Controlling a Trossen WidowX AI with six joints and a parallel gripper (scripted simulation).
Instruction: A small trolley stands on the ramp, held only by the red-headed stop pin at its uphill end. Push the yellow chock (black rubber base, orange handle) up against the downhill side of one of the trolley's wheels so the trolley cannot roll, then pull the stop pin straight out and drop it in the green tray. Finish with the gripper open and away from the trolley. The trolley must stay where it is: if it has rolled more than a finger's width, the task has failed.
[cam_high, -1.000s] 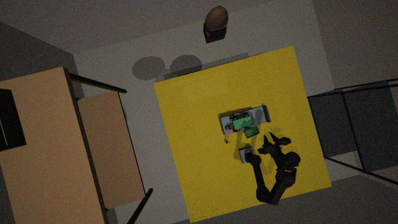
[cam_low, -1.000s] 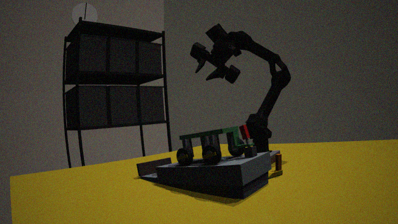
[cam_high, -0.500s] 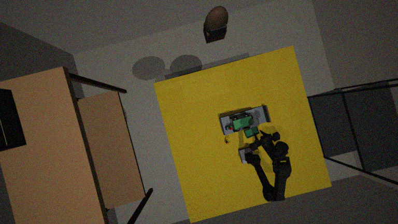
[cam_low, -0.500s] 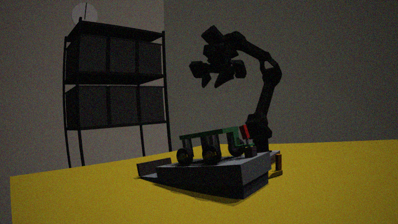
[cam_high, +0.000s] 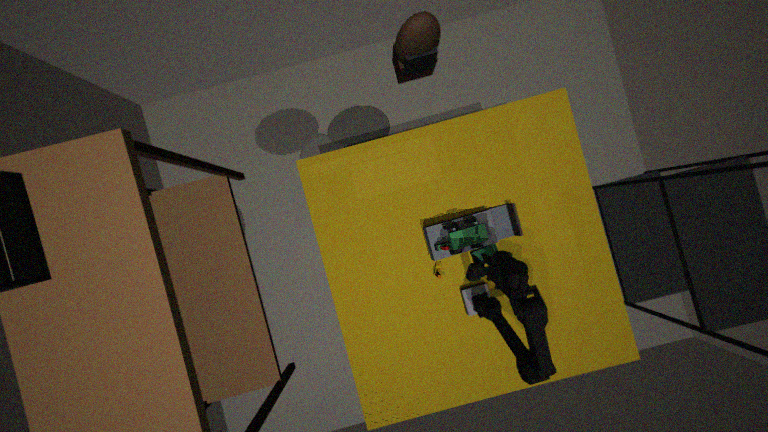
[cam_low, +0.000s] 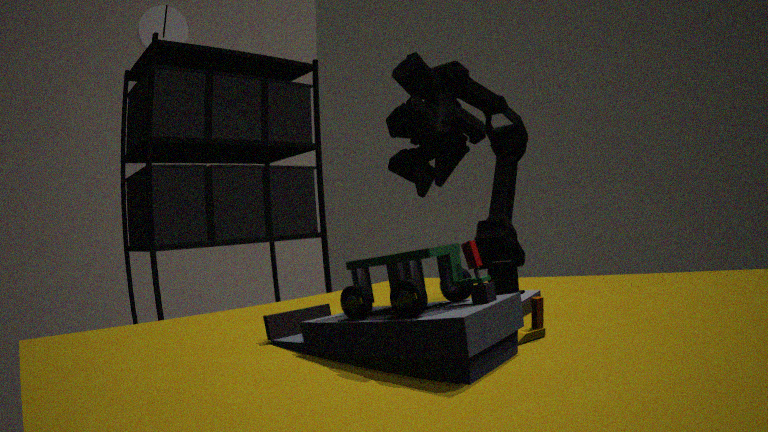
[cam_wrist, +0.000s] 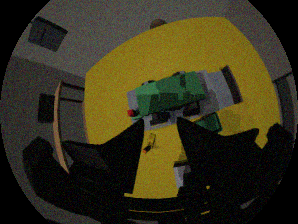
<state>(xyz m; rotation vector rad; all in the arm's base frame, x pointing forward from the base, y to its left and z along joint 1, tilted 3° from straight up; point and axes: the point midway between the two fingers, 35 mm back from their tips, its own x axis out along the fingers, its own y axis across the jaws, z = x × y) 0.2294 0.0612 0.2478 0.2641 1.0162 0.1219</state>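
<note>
Right now my gripper tip is 9 cm past the chock, 11 cm to the right of it and 22 cm above it. Round my gripper tip: trolley 6 cm ahead, 13 cm below; then low stop lip 10 cm ahead, 26 cm to the right, 21 cm below; then red-headed stop pin 2 cm ahead, 10 cm to the left, 11 cm below.
</note>
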